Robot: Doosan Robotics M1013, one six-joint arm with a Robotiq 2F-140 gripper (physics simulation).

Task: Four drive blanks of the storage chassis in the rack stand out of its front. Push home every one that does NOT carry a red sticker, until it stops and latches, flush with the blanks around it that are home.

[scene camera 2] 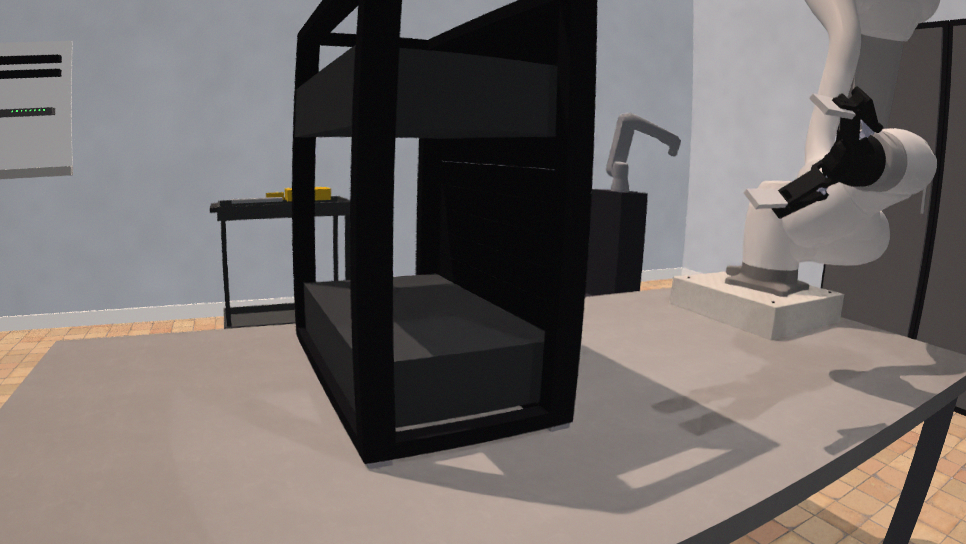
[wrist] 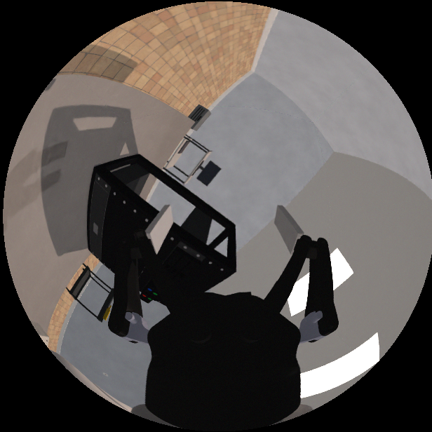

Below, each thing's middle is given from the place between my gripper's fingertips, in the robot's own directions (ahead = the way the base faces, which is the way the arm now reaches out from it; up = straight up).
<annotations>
My hand is 190 mm short of the black rack [scene camera 2: 493, 318], 470 mm to the left of it and 90 mm above it.
</annotations>
